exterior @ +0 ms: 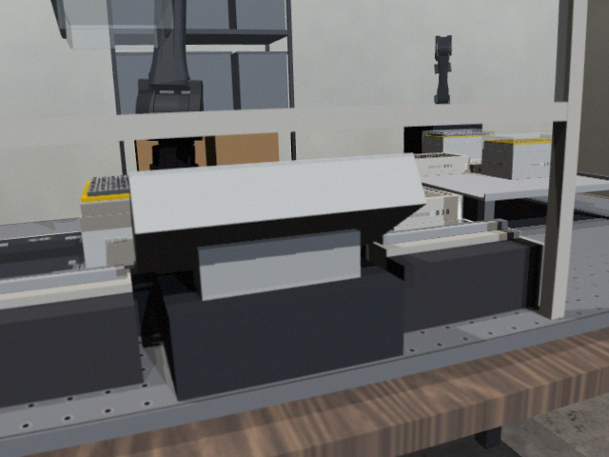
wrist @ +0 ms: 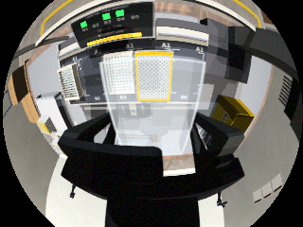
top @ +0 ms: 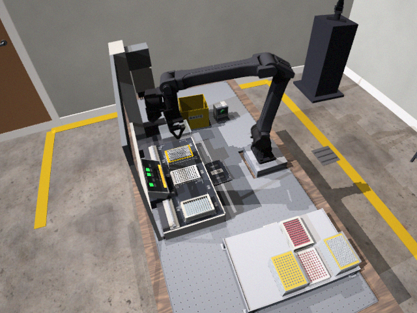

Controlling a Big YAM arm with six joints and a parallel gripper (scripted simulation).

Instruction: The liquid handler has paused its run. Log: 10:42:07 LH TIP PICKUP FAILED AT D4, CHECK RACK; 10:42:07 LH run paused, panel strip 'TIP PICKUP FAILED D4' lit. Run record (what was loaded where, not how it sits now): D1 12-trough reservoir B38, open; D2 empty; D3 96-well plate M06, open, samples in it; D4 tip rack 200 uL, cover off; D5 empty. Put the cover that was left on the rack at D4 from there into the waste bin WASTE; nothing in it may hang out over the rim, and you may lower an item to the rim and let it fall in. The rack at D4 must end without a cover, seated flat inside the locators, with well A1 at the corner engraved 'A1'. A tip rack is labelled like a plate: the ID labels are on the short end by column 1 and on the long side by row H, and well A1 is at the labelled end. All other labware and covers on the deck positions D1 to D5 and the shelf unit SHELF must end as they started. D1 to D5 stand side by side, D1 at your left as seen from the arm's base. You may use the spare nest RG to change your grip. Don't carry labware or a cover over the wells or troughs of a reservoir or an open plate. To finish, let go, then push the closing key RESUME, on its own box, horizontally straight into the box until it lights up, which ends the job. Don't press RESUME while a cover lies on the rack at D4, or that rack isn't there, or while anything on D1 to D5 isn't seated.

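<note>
My hand is 1 cm below the clear cover. The rest, counted from my hand: white well plate: 20 cm below, 10 cm to the left; then tall handler column: 30 cm to the right, 17 cm ahead, 2 cm above; then pipetting head: 30 cm to the right, 13 cm above, 9 cm ahead.
</note>
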